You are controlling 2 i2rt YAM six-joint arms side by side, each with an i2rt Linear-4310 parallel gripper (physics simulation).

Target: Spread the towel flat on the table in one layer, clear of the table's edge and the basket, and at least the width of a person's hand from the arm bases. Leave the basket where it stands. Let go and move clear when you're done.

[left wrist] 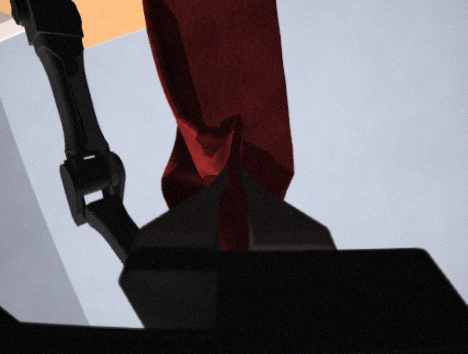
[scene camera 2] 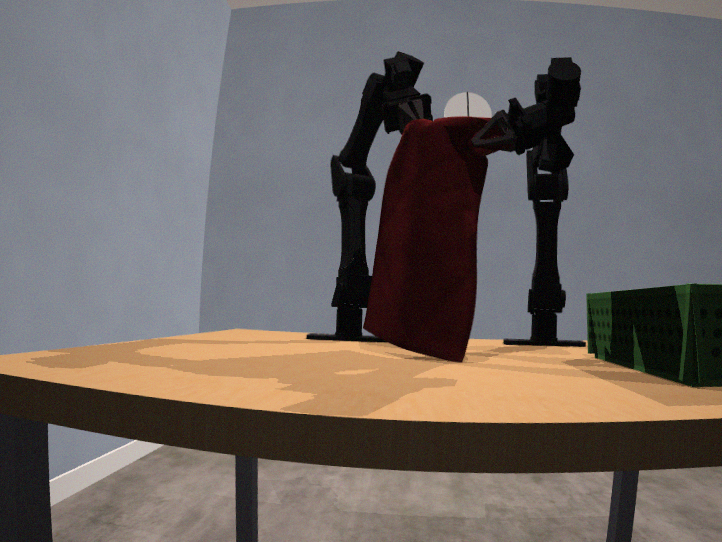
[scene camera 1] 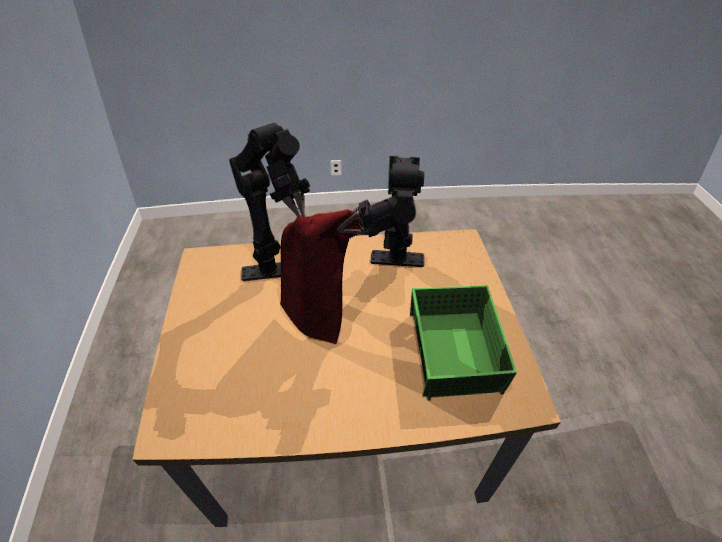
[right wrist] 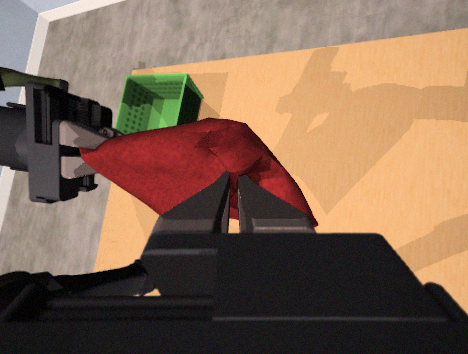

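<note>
The dark red towel (scene camera 1: 312,274) (scene camera 2: 428,233) (left wrist: 235,65) (right wrist: 165,160) hangs in folds between the two grippers, its top edge raised high above the table and its lower end near the table top. My right gripper (scene camera 1: 302,215) (right wrist: 233,177) is shut on the towel's top at the picture's left and points down. My left gripper (scene camera 1: 341,231) (scene camera 2: 475,142) is shut on the towel's top at the picture's right and lies nearly level. The green basket (scene camera 1: 466,375) (scene camera 2: 641,332) (right wrist: 190,97) stands on the table, apart from the towel.
The wooden table (scene camera 1: 361,408) (scene camera 2: 513,402) carries both arm bases at its back edge. The right arm's base (scene camera 1: 250,272) is behind the towel at the picture's left, and the left arm's base (scene camera 1: 381,257) is to the right. The basket is near the table's right edge in scene camera 1.
</note>
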